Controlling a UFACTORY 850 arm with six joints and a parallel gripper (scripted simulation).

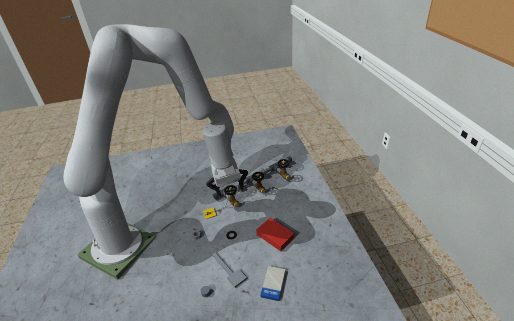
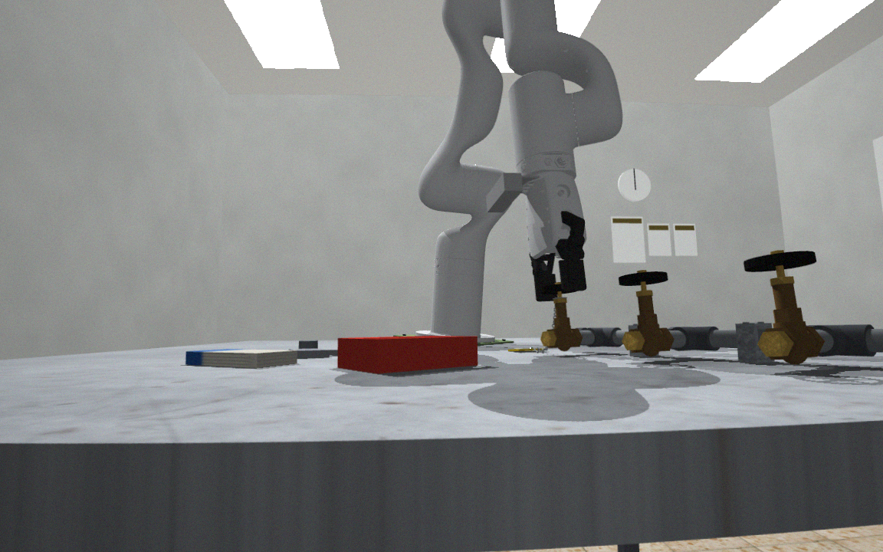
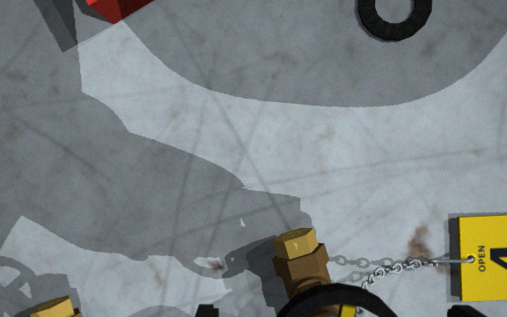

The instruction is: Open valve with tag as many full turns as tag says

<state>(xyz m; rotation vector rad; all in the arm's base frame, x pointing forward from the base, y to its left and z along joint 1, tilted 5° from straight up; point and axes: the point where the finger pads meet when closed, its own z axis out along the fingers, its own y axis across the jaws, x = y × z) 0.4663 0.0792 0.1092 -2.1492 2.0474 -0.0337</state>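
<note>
Right now my hand is 90 mm past the yellow tag, 90 mm above it and 20 mm to the left of it. Round my hand: black washer: 160 mm to the right, 90 mm below, 30 mm behind; then red block: 210 mm to the right, 130 mm ahead, 70 mm below; then grey nut: 170 mm behind, 120 mm to the right, 80 mm below.
</note>
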